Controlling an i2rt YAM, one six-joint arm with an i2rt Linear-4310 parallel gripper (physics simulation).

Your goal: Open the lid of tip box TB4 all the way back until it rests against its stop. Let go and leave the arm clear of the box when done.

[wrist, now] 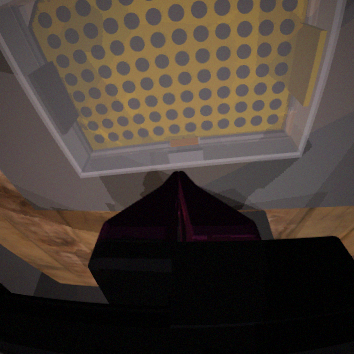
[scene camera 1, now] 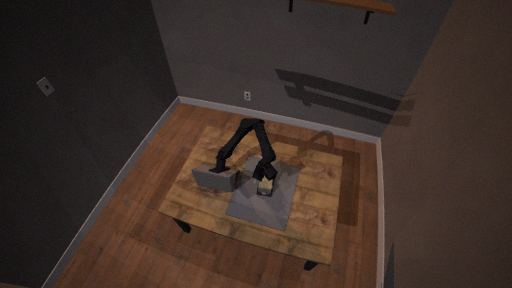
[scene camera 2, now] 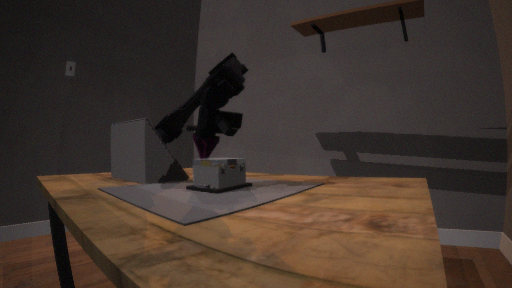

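Seen in the pictures: gripper, fingertip midpoint: (wrist: 178,178) (scene camera 1: 256,178); arm's base at its link origin: (scene camera 1: 220,170) (scene camera 2: 151,149).
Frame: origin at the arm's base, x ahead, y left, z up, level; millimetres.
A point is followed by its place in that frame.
The tip box (scene camera 1: 265,188) @[x 331, y -19, z -29 mm] (scene camera 2: 220,173) @[x 366, y -5, z -57 mm] stands upright on a dark base on the grey mat. A yellow panel with rows of round holes (wrist: 182,78) @[x 320, y 36, z -24 mm] shows through its clear top. The see-through lid (wrist: 125,168) @[x 273, y 65, z -24 mm] appears to be down on the box, with a small tab (wrist: 185,156) @[x 282, y 34, z -24 mm] at the middle of the edge nearest the gripper. My gripper (scene camera 2: 204,157) @[x 251, y 37, z -38 mm] (wrist: 178,178) @[x 251, y 37, z -38 mm] is shut and empty, fingertips together, pointing down beside that edge, close to the tab. Whether the tips touch the lid cannot be told. In scene camera 1 the arm hides the fingertips. The label TB4 cannot be read.
A grey wedge-shaped block (scene camera 1: 215,180) @[x 13, y -94, z 20 mm] (scene camera 2: 128,151) @[x 7, y -95, z -7 mm] stands left of the box by the arm's base. The grey mat (scene camera 1: 250,211) @[x 280, y -175, z -101 mm] (scene camera 2: 185,212) @[x 475, y -193, z -101 mm] lies on the wooden table (scene camera 1: 312,220) @[x 680, y -111, z -104 mm] (scene camera 2: 320,240) @[x 700, y -173, z -104 mm]. A wooden shelf (scene camera 1: 350,4) (scene camera 2: 360,17) hangs high on the back wall.
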